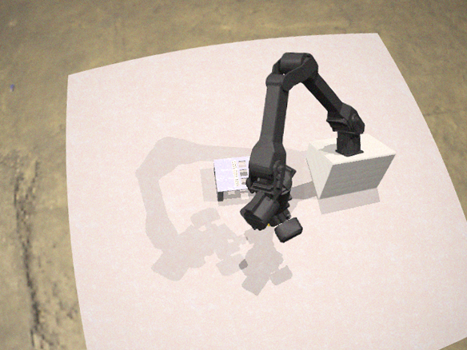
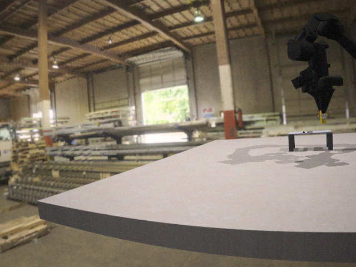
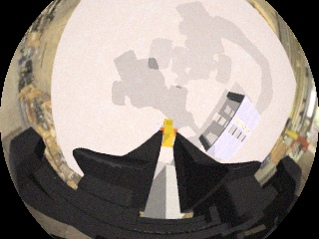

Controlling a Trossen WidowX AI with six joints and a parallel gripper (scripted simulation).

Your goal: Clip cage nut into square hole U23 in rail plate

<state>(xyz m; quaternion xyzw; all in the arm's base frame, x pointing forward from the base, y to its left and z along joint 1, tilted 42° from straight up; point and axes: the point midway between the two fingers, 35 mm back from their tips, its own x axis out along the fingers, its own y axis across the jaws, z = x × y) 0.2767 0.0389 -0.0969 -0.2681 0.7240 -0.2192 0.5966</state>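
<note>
Now: gripper tip 2 cm short of the label, 19 cm to the left of it and 7 cm above it. Round my gripper tip: cage nut 1 cm below.
</note>
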